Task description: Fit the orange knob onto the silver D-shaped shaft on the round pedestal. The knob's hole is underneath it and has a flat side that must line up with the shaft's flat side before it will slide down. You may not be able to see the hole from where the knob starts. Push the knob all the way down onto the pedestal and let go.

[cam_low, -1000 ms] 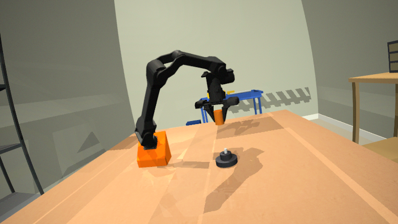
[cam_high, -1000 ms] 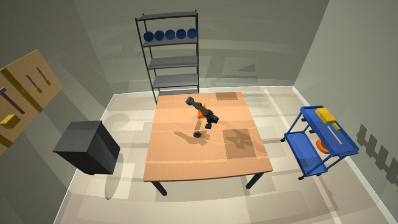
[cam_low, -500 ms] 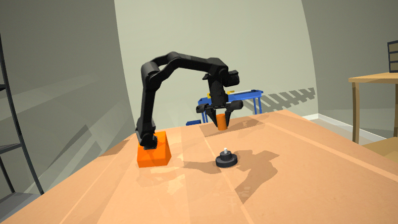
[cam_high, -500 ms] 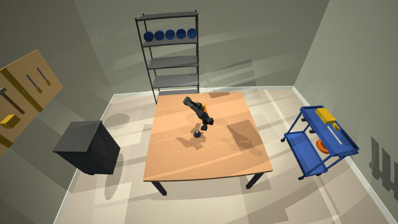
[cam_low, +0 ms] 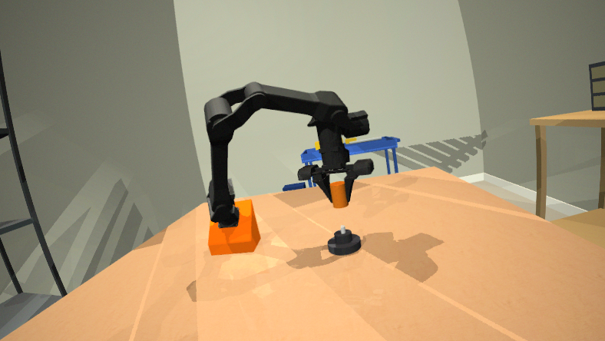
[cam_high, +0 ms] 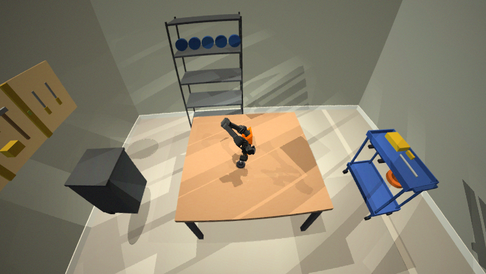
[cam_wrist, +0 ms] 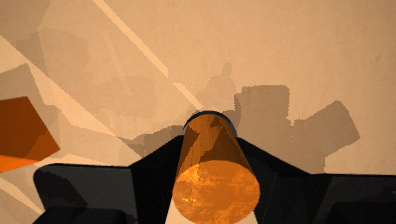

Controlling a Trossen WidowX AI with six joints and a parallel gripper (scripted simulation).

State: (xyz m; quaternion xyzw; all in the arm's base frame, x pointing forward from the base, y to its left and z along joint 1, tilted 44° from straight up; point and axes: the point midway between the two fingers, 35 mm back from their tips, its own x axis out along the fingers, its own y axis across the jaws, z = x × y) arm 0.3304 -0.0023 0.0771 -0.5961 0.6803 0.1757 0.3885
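Right now my gripper tip is 80 mm above the pedestal, 50 mm to the left of it and 10 mm past it. The rest, counted from my gripper tip: orange knob (30 mm above).
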